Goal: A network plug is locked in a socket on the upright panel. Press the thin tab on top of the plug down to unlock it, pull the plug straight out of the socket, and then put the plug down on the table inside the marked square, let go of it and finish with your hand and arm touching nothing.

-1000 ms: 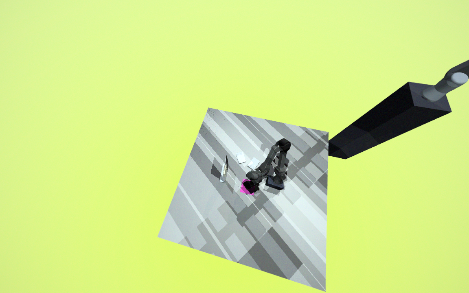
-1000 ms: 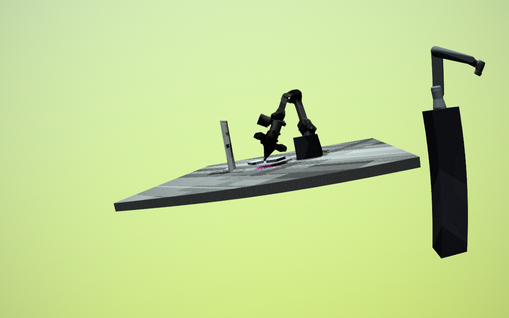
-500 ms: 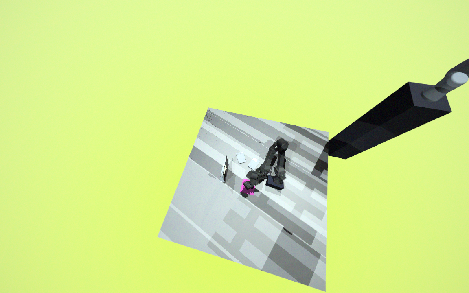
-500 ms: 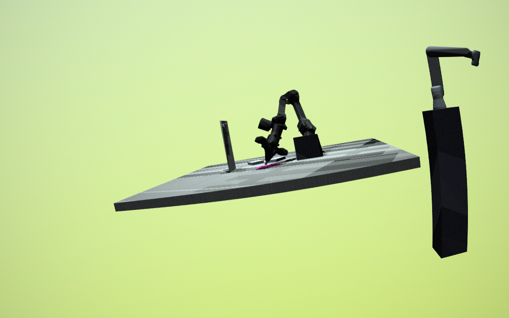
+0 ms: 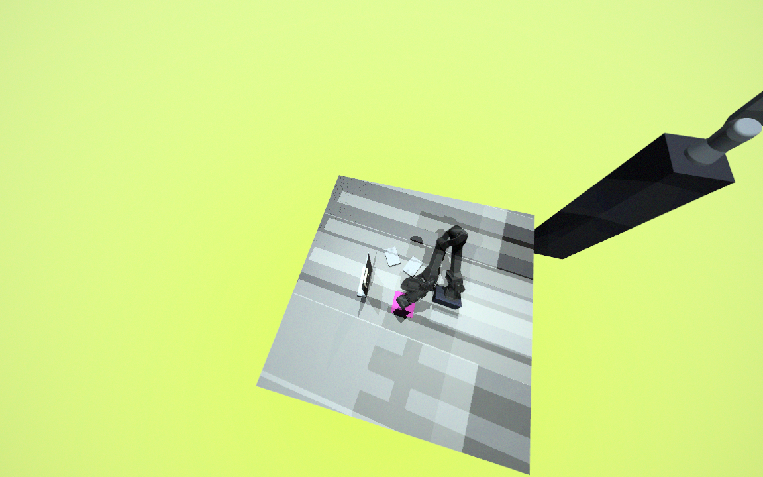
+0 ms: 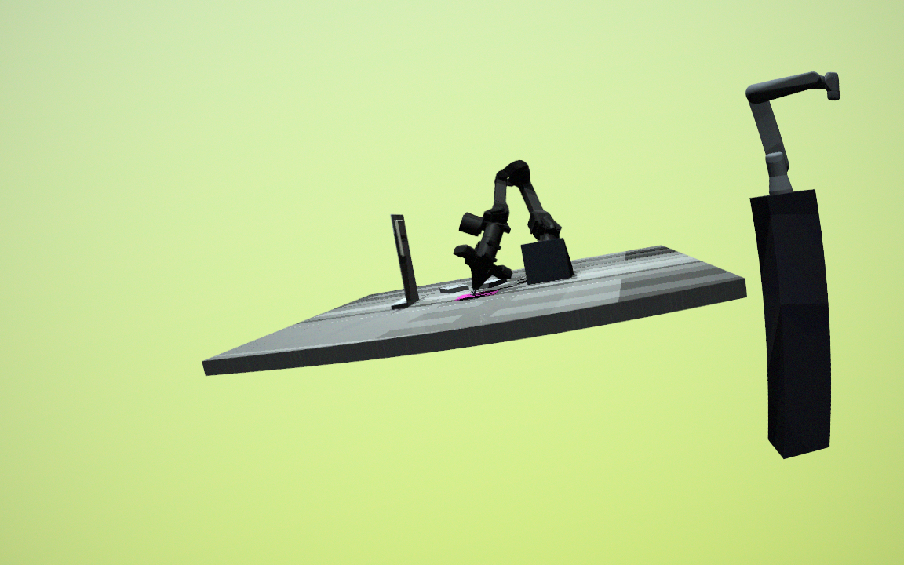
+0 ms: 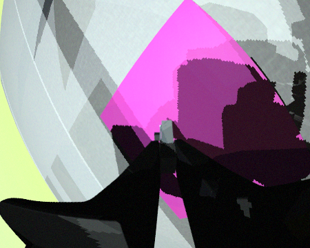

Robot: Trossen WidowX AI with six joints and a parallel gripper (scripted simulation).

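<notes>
My gripper tip is now right at the grey network plug. Also, from my gripper tip: upright panel 220 mm ahead, 110 mm above, 60 mm to the right; pink marked square 20 mm below.
</notes>
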